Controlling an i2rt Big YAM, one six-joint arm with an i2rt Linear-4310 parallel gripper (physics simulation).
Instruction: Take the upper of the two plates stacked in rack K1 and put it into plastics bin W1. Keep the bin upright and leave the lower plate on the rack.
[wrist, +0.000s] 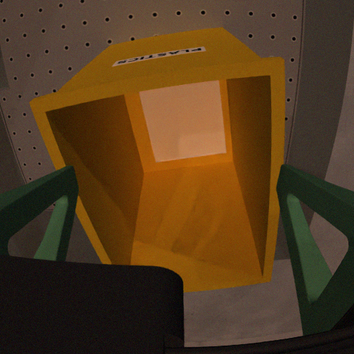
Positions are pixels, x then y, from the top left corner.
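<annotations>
The gripper (177, 176), 13 cm from the lens. Yellow bin (212, 219), 30 cm from the lens. Pale plate (186, 120), 33 cm from the lens.
</annotations>
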